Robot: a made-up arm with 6 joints.
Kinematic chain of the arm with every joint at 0, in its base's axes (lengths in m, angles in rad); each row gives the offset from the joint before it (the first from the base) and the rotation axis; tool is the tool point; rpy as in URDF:
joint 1: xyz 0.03 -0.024 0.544 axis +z
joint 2: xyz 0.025 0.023 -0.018 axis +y
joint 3: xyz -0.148 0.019 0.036 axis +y
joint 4: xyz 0.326 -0.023 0.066 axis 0.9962 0 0.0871
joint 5: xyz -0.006 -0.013 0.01 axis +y
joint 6: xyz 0.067 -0.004 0.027 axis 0.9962 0 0.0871
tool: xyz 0.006 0.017 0.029 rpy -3.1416 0 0
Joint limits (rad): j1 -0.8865..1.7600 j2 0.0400..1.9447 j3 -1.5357..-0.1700 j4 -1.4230..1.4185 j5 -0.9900..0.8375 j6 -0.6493..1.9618
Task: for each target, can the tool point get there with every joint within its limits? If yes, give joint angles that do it. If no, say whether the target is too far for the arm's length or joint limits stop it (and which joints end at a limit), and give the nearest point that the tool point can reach.
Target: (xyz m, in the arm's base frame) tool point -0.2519 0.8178 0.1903
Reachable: no: too far | nearest point -0.1013 0.4349 0.4330 | short by 0.478 m
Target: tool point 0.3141 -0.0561 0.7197
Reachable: yes | joints 0.0563 0.3866 -0.3272 0.6379 -0.3067 0.6355
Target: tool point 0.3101 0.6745 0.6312
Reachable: no: too far | nearest point 0.2283 0.4705 0.6061 | short by 0.221 m
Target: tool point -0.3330 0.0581 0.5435
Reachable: no: joint limits stop it (at a limit: joint 1, joint 3, joint 4, joint 5) | nearest point -0.1362 0.2017 0.5582 | short by 0.244 m
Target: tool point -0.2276 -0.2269 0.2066
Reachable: no: joint limits stop it (at a limit: joint 1, joint 2, joint 3, joint 4) | nearest point 0.0211 -0.1391 0.2921 | short by 0.277 m
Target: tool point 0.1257 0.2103 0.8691
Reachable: yes | joints 1.3658 0.7126 -0.9362 0.3485 -0.5708 1.1234
